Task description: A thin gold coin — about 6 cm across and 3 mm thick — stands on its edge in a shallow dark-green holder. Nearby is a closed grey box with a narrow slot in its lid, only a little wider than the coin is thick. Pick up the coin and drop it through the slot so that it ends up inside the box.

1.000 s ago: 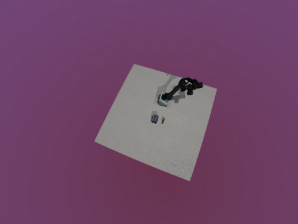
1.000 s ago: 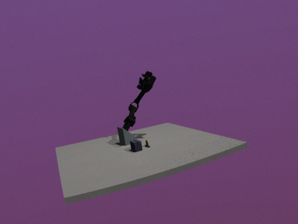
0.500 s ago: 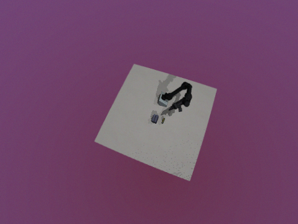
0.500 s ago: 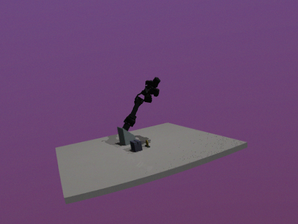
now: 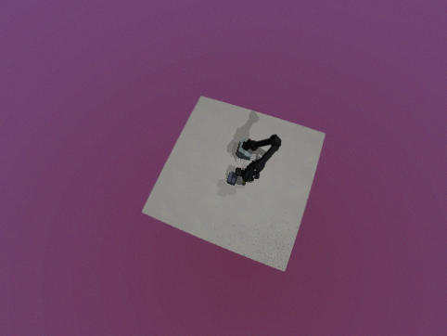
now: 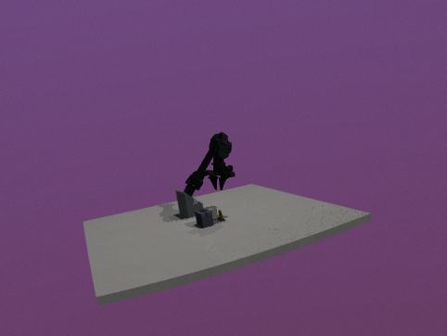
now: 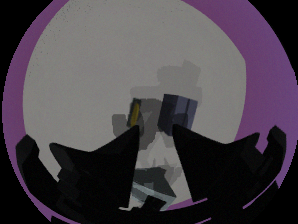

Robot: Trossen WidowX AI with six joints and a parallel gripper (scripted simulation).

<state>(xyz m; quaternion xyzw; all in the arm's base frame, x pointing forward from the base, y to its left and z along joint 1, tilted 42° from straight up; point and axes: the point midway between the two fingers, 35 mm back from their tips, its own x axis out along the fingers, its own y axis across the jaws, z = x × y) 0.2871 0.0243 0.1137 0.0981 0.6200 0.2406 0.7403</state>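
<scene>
Now: the gold coin 2 cm behind my gripper tip and 14 cm below it.
</scene>
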